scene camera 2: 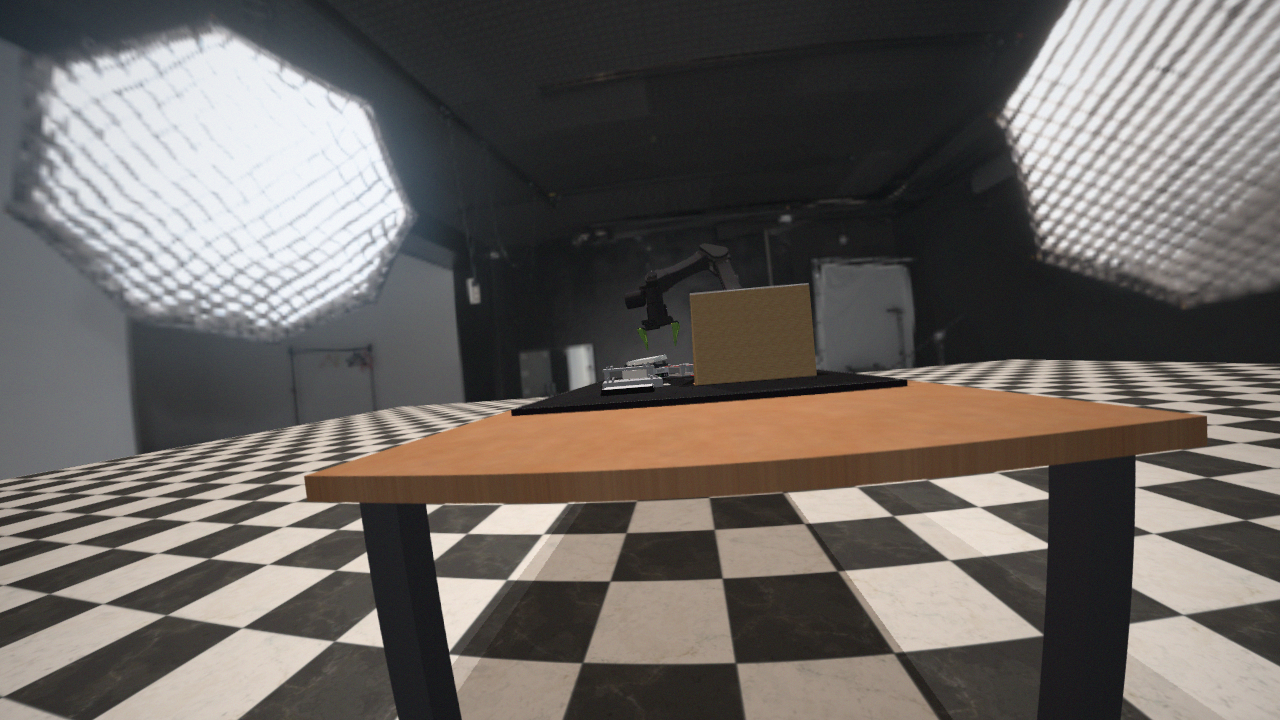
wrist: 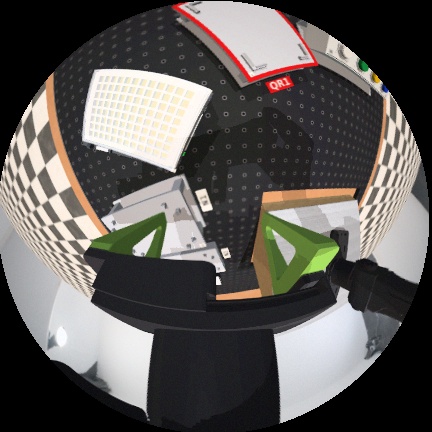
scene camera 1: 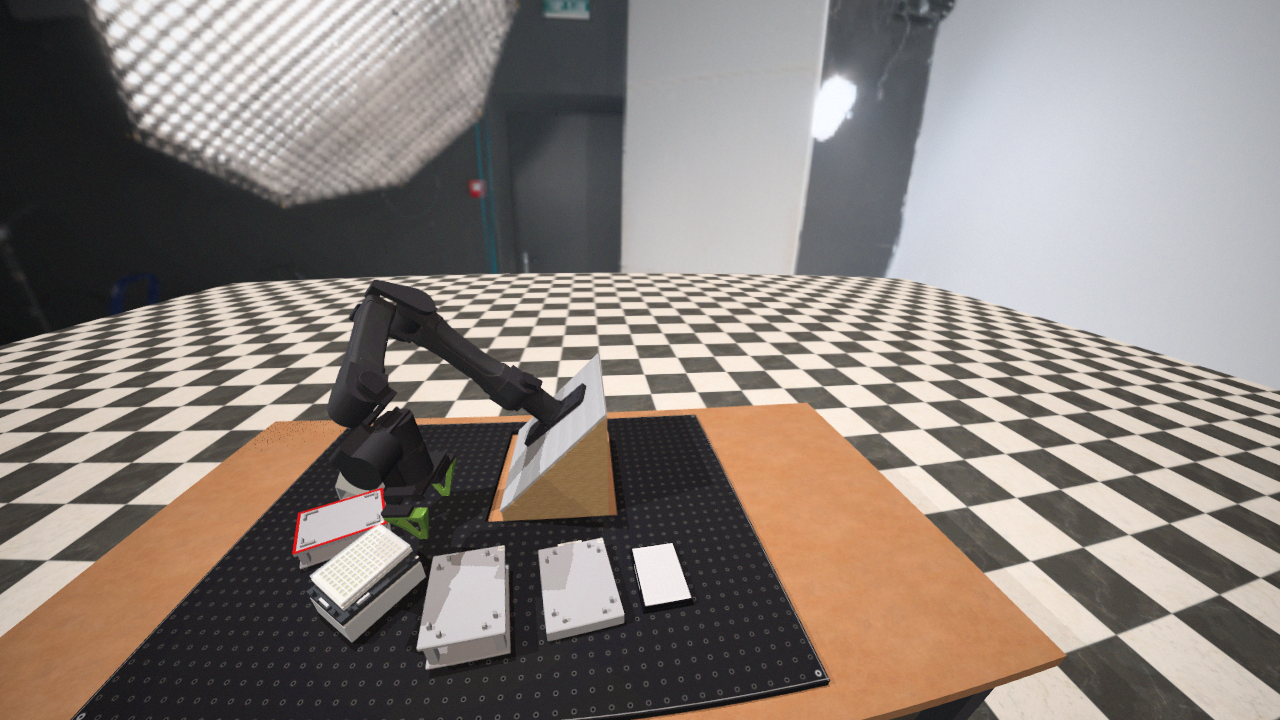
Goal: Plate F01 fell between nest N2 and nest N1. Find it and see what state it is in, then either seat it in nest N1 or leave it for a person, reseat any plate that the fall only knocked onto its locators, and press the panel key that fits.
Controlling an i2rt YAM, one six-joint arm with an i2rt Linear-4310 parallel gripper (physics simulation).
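Frame: origin at the arm's base, x back, y down, z right, level; metres.
Where they show: gripper, between the fingertips: [scene camera 2: 661, 348] [wrist: 213, 217] [scene camera 1: 435, 515]; arm's base, origin of its link: [scene camera 2: 753, 329] [wrist: 333, 269] [scene camera 1: 556, 416].
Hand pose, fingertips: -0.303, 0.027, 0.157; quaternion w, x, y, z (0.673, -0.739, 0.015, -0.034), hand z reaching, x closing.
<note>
Each offset is from my fingertips to the top centre of the thing, as dx, dy, dz. "spot": to the spot under its first point. Level surfaces: height alone.
My gripper [scene camera 1: 433, 514] [scene camera 2: 660, 345] [wrist: 213, 217] is open and empty, above the mat near the well plate. A white plate with cream wells {-0.079, +0.022, +0.100} [scene camera 1: 362, 565] [wrist: 145, 117] lies on a dark-topped white block {spot: -0.134, +0.085, +0.066} [scene camera 1: 371, 613]; it looks slightly tilted in scene camera 2. A tall grey nest {-0.101, +0.045, -0.082} [scene camera 1: 465, 600] [wrist: 177, 215] and a lower grey nest {-0.046, +0.077, -0.250} [scene camera 1: 580, 586] [wrist: 215, 255] have bare tops with small locators; I see no plate between them. Their small labels are hard to read. The panel shows green [wrist: 363, 65], yellow [wrist: 376, 77] and blue keys at the wrist view's edge. No plate can be identified as F01.
A red-edged stand [scene camera 1: 340, 521] [wrist: 255, 37] has a QR1 label {spot: +0.098, +0.108, +0.155} [wrist: 279, 84]. A white flat rectangle {spot: -0.024, +0.096, -0.395} [scene camera 1: 662, 574] lies right of the nests. My arm is mounted on a sloped board with wooden sides [scene camera 1: 563, 492] [scene camera 2: 753, 335]. All stand on the black perforated mat {dy +0.110} [scene camera 1: 716, 626].
</note>
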